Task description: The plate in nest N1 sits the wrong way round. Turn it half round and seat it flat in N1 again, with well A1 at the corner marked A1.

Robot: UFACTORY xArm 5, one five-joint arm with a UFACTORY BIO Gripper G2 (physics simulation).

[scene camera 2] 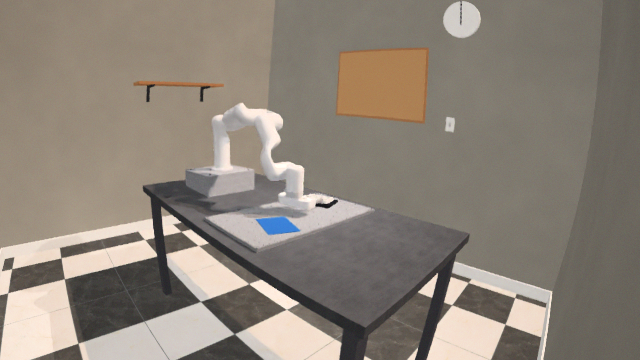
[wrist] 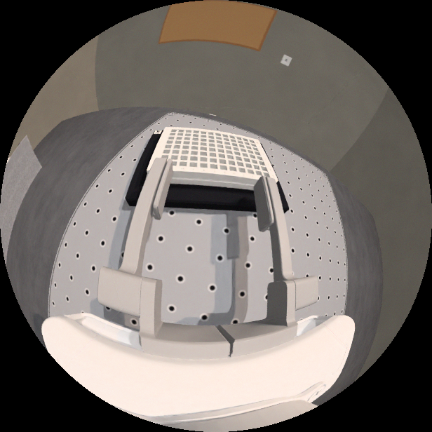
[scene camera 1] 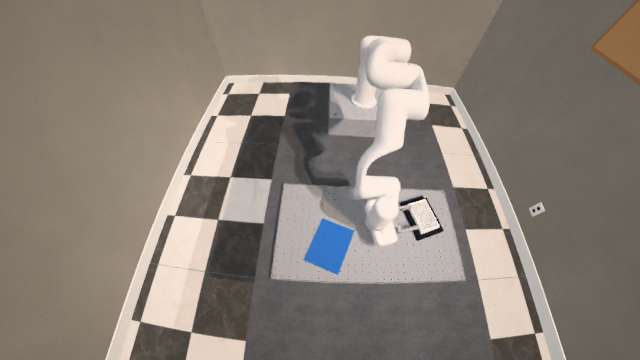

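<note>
The white plate [scene camera 1: 426, 216] [wrist: 212, 175] with its grid of wells lies in the black nest [scene camera 1: 420, 237] [scene camera 2: 328, 204] [wrist: 200, 197]. More black shows on the gripper's side of the plate than on the far side; whether it is fully flat I cannot tell. A small white mark sits at the nest's far left corner in the wrist view, too small to read. The plate's well A1 cannot be made out. My gripper [scene camera 1: 413, 217] [wrist: 216, 172] is shut with nothing held, its two fingers at their narrow spacing, pointing level at the plate's near long side, tips close to that edge.
A blue rectangle [scene camera 1: 329, 246] [scene camera 2: 278, 225] lies on the grey perforated board [scene camera 1: 370, 265] [scene camera 2: 240, 235] [wrist: 190, 270], on the other side of the gripper from the nest. The arm's grey base block [scene camera 1: 350, 125] [scene camera 2: 220, 182] stands at the back of the dark table [scene camera 2: 380, 265].
</note>
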